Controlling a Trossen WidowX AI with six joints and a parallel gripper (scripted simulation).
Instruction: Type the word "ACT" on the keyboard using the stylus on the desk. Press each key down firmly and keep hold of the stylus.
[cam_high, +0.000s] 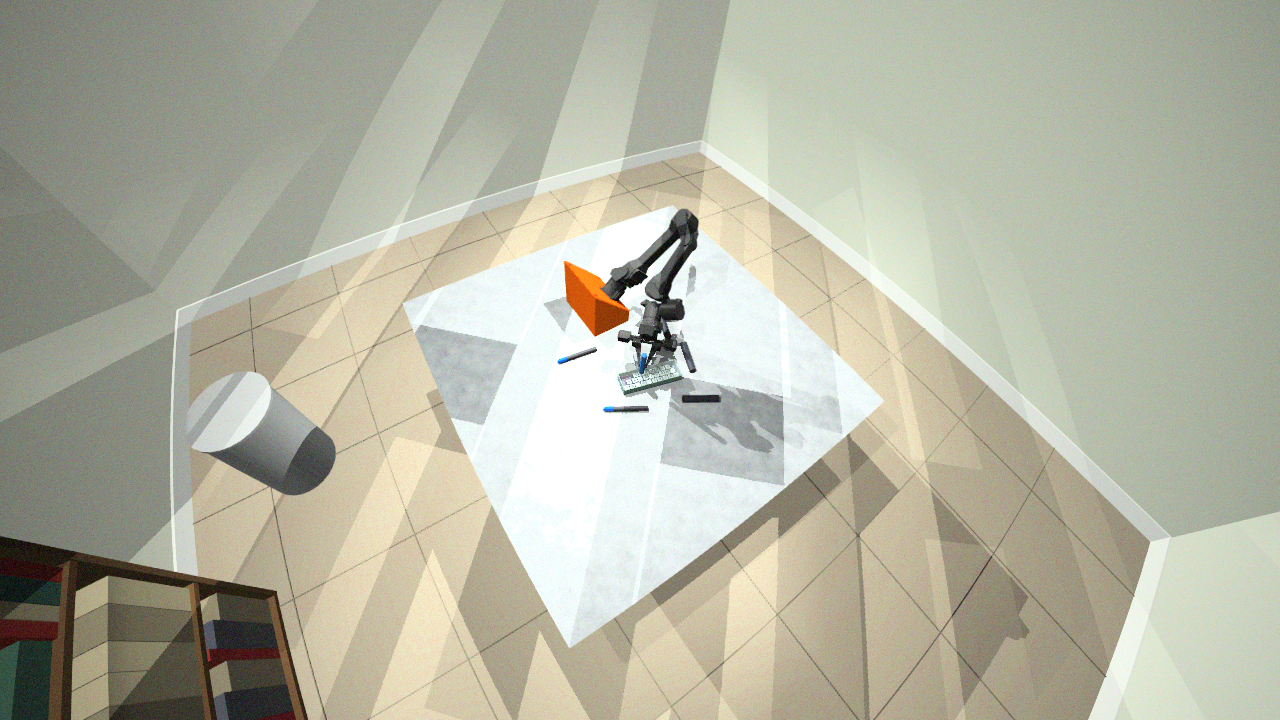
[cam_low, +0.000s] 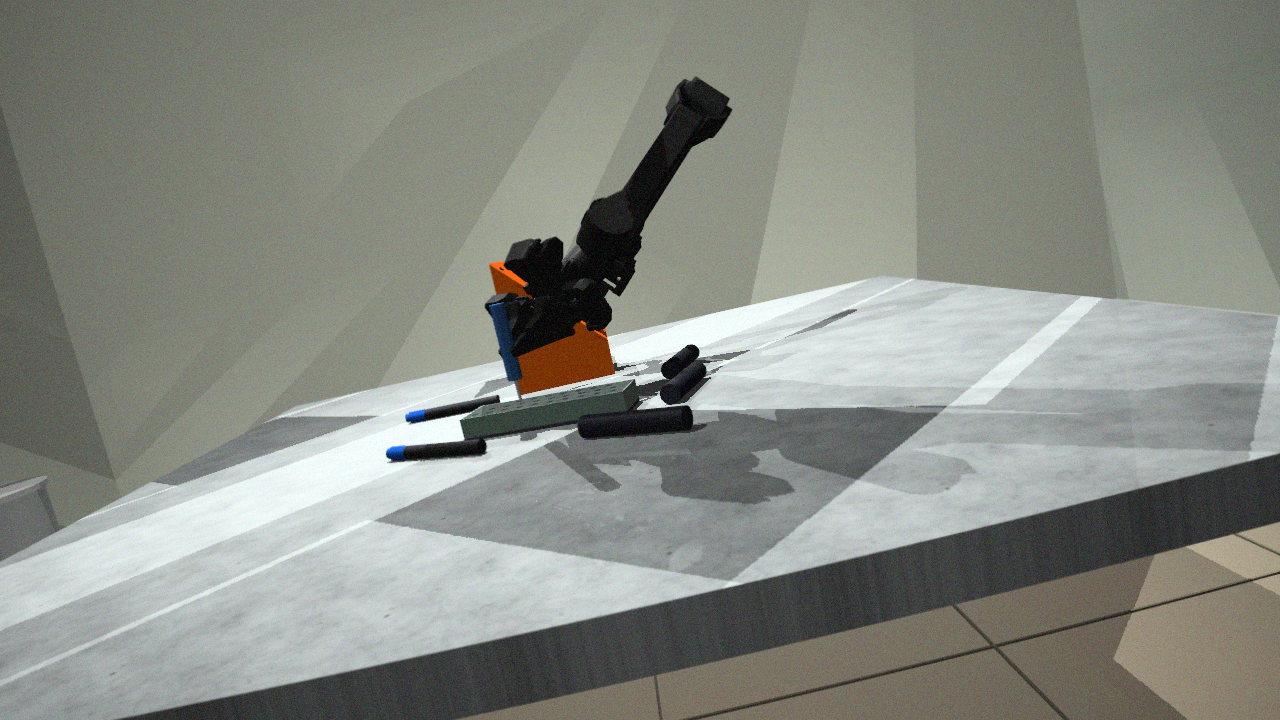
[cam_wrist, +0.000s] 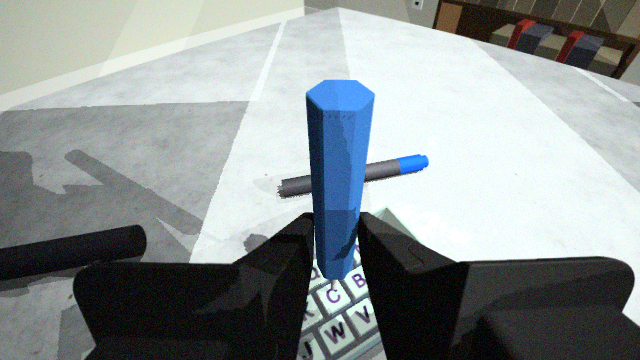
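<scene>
Now: the stylus tip 50 mm below my gripper tip. Round my gripper tip: blue stylus (20 mm below).
</scene>
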